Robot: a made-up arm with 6 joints. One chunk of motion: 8 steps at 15 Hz.
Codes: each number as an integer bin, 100 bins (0 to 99) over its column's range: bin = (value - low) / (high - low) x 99, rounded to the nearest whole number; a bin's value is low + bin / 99 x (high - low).
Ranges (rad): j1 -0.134..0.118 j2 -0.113..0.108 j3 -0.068..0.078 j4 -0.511..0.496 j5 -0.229..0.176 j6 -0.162..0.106
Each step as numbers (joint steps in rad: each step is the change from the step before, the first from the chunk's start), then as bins.
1 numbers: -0.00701 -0.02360 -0.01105 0.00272 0.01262 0.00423
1 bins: 50 40 39 51 59 61
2 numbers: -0.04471 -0.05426 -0.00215 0.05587 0.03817 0.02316
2 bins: 35 26 45 56 65 68
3 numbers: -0.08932 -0.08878 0.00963 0.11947 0.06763 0.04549
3 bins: 18 11 53 62 73 77
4 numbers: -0.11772 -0.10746 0.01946 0.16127 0.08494 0.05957
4 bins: 6 2 59 66 77 82
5 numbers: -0.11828 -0.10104 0.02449 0.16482 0.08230 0.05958
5 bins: 6 5 63 66 76 82
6 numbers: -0.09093 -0.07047 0.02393 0.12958 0.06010 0.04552
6 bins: 17 19 62 63 71 77
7 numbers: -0.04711 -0.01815 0.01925 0.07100 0.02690 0.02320
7 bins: 34 42 59 57 63 68
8 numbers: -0.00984 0.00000 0.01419 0.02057 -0.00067 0.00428
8 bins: 49 51 56 52 56 61
